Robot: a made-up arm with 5 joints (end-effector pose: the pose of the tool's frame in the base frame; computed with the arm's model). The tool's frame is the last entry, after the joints.
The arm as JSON. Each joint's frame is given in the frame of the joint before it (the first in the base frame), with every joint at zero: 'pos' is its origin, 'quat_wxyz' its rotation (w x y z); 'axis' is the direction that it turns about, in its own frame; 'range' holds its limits. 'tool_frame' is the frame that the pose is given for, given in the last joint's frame.
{
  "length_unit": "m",
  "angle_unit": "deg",
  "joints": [
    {
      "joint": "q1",
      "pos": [
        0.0,
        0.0,
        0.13
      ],
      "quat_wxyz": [
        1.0,
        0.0,
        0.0,
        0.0
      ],
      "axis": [
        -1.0,
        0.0,
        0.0
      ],
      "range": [
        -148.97,
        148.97
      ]
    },
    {
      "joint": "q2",
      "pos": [
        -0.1,
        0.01,
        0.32
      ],
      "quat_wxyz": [
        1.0,
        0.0,
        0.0,
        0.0
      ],
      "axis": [
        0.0,
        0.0,
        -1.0
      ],
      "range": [
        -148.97,
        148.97
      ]
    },
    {
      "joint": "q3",
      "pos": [
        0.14,
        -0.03,
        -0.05
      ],
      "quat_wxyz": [
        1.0,
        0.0,
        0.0,
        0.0
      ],
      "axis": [
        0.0,
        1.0,
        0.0
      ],
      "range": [
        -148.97,
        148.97
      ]
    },
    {
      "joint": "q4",
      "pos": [
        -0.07,
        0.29,
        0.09
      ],
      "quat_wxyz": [
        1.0,
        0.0,
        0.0,
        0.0
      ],
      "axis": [
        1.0,
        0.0,
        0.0
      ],
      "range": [
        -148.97,
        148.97
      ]
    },
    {
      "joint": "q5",
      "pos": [
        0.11,
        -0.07,
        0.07
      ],
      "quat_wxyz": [
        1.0,
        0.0,
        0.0,
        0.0
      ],
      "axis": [
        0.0,
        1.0,
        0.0
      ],
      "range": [
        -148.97,
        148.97
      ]
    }
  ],
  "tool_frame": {
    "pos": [
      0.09,
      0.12,
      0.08
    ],
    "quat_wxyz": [
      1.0,
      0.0,
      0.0,
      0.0
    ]
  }
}
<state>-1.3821 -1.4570 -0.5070 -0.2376 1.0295</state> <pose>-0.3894 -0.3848 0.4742 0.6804 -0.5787 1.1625</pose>
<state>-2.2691 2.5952 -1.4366 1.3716 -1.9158</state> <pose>0.0022 -0.1112 -0.0904 -0.9740 -0.9203 -1.7527</pose>
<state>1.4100 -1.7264 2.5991 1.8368 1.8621</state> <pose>-0.4028 0.1112 0.0435 0.3188 1.0995 -2.8017</pose>
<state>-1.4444 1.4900 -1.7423 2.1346 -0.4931</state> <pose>-0.0143 -0.3511 0.0985 1.3877 -2.0812 -0.9763</pose>
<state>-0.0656 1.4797 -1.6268 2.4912 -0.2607</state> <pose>0.0301 -0.1526 0.4978 0.9217 -1.6634 0.6989</pose>
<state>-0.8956 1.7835 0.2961 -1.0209 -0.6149</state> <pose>0.2836 -0.5072 0.1193 -0.0832 0.9876 -0.7975</pose>
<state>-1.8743 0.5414 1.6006 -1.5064 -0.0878</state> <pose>0.2766 -0.2212 0.3481 0.7841 0.1717 1.5911</pose>
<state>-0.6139 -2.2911 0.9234 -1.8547 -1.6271</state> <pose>-0.4707 -0.3119 0.2832 0.1287 1.3082 -1.7150</pose>
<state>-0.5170 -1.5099 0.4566 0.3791 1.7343</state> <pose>-0.4013 0.1127 0.5333 -1.0483 1.5813 1.4542</pose>
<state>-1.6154 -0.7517 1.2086 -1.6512 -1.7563</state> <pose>-0.2651 -0.3494 0.5170 0.6868 -2.2013 1.3648</pose>
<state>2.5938 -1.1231 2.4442 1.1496 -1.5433</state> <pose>-0.0902 -0.2146 -0.1641 2.8372 -0.1017 0.5480</pose>
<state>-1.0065 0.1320 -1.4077 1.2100 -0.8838</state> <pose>-0.1420 -0.2234 0.4087 1.8259 -2.2546 -0.8118</pose>
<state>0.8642 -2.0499 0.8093 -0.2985 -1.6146</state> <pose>-0.5395 0.4050 0.3592 0.3172 0.3284 2.1645</pose>
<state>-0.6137 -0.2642 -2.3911 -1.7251 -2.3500</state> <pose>-0.0131 0.1943 0.5046 2.2007 1.3773 0.6584</pose>
